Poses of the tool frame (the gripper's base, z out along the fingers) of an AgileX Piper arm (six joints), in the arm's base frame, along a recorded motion.
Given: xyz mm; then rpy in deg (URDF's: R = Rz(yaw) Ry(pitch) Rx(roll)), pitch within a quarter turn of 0, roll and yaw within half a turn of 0.
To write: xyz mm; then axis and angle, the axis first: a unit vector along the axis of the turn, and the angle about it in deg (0 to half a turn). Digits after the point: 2 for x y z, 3 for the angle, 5 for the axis.
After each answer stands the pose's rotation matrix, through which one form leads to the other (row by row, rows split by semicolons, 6 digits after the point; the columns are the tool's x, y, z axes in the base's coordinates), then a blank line. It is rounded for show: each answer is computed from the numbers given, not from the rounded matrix.
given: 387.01 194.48 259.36 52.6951 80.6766 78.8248
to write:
387.01 194.48 259.36 -0.15185 0.94155 0.30070 89.511
0.031399 -0.442441 0.896248; 0.158935 0.887491 0.432550; -0.986790 0.128864 0.098185

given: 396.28 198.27 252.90 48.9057 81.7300 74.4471
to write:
396.28 198.27 252.90 -0.15810 0.94511 0.28595 89.203
0.038567 -0.433264 0.900441; 0.138571 0.894724 0.424578; -0.989601 0.108401 0.094545

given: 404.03 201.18 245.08 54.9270 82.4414 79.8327
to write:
404.03 201.18 245.08 -0.15428 0.94872 0.27593 90.034
0.023220 -0.422381 0.906121; 0.129474 0.900002 0.416211; -0.991311 0.107655 0.075586

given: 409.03 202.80 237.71 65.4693 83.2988 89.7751
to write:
409.03 202.80 237.71 -0.15135 0.95251 0.26423 91.316
0.000458 -0.411631 0.911350; 0.116691 0.905147 0.408770; -0.993168 0.106159 0.048448

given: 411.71 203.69 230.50 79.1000 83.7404 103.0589
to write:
411.71 203.69 230.50 -0.14913 0.95516 0.25578 92.748
-0.024636 -0.404758 0.914092; 0.106214 0.908134 0.404983; -0.994038 0.107066 0.020618

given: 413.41 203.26 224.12 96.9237 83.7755 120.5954
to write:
413.41 203.26 224.12 -0.14769 0.95777 0.24669 94.515
-0.055185 -0.398517 0.915499; 0.093330 0.910823 0.402107; -0.994105 0.107634 -0.013070

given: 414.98 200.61 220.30 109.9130 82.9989 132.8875
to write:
414.98 200.61 220.30 -0.13955 0.96100 0.23873 95.996
-0.082952 -0.385550 0.918950; 0.089307 0.915542 0.392182; -0.992544 0.114601 -0.041514

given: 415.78 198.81 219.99 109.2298 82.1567 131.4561
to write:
415.78 198.81 219.99 -0.12660 0.96279 0.23875 96.206
-0.090346 -0.372418 0.923657; 0.102275 0.919077 0.380575; -0.990645 0.128850 -0.044946

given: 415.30 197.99 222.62 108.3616 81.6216 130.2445
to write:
415.30 197.99 222.62 -0.11922 0.96339 0.24015 96.310
-0.094136 -0.366167 0.925775; 0.111220 0.920216 0.375277; -0.989327 0.138292 -0.045901

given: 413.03 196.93 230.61 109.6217 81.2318 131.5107
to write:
413.03 196.93 230.61 -0.11687 0.96334 0.24147 96.677
-0.101029 -0.365514 0.925307; 0.114150 0.919665 0.375748; -0.988313 0.143585 -0.051190

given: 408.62 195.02 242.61 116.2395 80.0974 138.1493
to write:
408.62 195.02 242.61 -0.11280 0.96384 0.24143 98.201
-0.128101 -0.363192 0.922866; 0.114740 0.918857 0.377541; -0.985102 0.154253 -0.076034

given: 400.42 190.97 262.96 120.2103 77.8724 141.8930
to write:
400.42 190.97 262.96 -0.09898 0.96424 0.24585 100.186
-0.165311 -0.354290 0.920408; 0.129653 0.917342 0.376396; -0.977682 0.181556 -0.105712

